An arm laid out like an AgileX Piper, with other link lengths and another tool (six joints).
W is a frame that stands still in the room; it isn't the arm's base.
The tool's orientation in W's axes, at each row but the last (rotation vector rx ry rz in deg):
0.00, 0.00, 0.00
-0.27, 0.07, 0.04
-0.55, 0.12, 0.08
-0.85, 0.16, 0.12
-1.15, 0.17, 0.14
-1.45, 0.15, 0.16
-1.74, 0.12, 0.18
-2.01, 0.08, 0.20
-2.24, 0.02, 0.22
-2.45, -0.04, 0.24
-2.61, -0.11, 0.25
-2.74, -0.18, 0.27
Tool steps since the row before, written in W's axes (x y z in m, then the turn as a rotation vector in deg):
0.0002, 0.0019, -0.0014, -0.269, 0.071, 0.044
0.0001, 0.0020, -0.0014, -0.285, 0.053, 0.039
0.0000, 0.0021, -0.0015, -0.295, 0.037, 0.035
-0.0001, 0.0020, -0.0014, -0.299, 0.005, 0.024
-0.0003, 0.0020, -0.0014, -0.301, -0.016, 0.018
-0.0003, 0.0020, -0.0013, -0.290, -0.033, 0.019
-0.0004, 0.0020, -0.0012, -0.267, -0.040, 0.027
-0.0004, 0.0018, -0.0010, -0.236, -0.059, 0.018
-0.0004, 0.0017, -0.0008, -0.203, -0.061, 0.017
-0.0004, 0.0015, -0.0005, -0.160, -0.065, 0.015
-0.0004, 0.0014, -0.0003, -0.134, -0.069, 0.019
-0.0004, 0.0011, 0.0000, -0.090, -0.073, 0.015
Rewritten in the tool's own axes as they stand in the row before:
0.0002, 0.0019, -0.0014, -0.269, 0.071, 0.044
0.0001, 0.0020, -0.0014, -0.285, 0.053, 0.039
0.0000, 0.0021, -0.0015, -0.295, 0.037, 0.035
-0.0001, 0.0020, -0.0014, -0.299, 0.005, 0.023
-0.0003, 0.0020, -0.0014, -0.301, -0.016, 0.017
-0.0003, 0.0020, -0.0012, -0.290, -0.033, 0.017
-0.0004, 0.0020, -0.0011, -0.267, -0.040, 0.025
-0.0004, 0.0018, -0.0009, -0.236, -0.059, 0.016
-0.0004, 0.0017, -0.0007, -0.203, -0.061, 0.015
-0.0004, 0.0015, -0.0004, -0.160, -0.065, 0.012
-0.0004, 0.0014, -0.0002, -0.134, -0.069, 0.016
-0.0004, 0.0011, 0.0001, -0.090, -0.073, 0.012

